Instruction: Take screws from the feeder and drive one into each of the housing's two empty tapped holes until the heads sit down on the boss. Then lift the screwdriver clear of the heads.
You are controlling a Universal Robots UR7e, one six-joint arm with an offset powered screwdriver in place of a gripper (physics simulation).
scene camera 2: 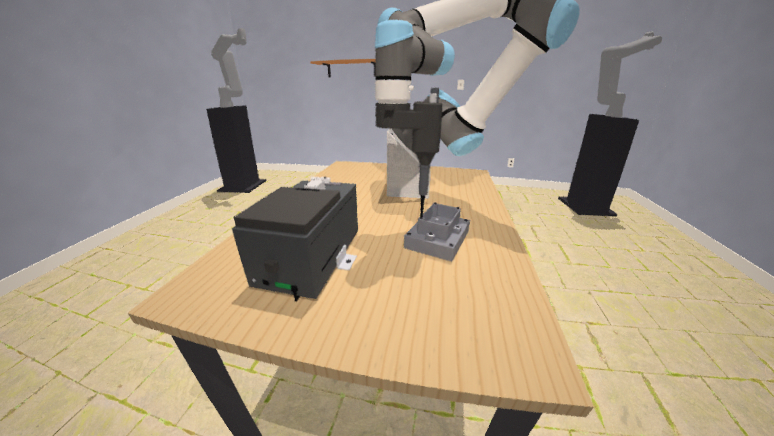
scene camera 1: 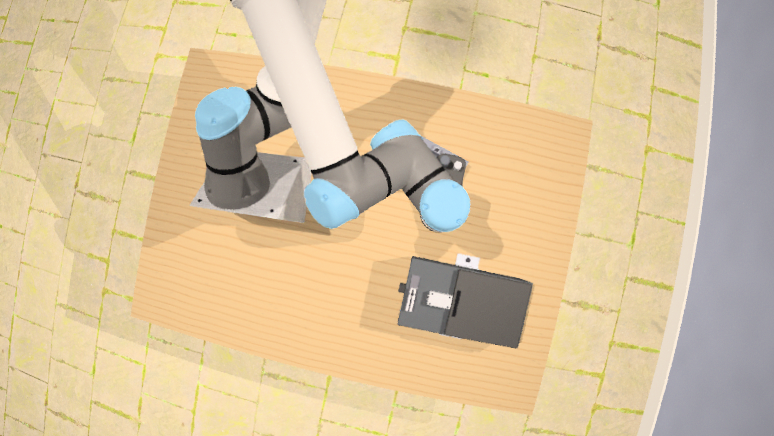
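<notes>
The grey housing point(scene camera 2: 433, 248) lies on the table, with a raised open box on its base. Round bosses show at its near side and right side; whether screw heads sit in them is too small to tell. In scene camera 1 the arm hides most of it. My screwdriver point(scene camera 2: 421, 215) is upright, its thin bit reaching down at the housing's far left side, beside the raised box. The bit's end is partly hidden, and I cannot tell if it touches or carries a screw. The dark screw feeder point(scene camera 1: 490, 307) point(scene camera 2: 278, 257) stands apart from the housing.
The wooden table point(scene camera 1: 259, 292) point(scene camera 2: 433, 335) bears everything. A small white bracket point(scene camera 1: 467, 261) point(scene camera 2: 346, 262) sticks out from the feeder's side facing the housing. The arm's base plate point(scene camera 1: 287, 186) is at the other end of the table. Two grey arms on black pedestals point(scene camera 2: 233, 146) point(scene camera 2: 602, 162) stand behind.
</notes>
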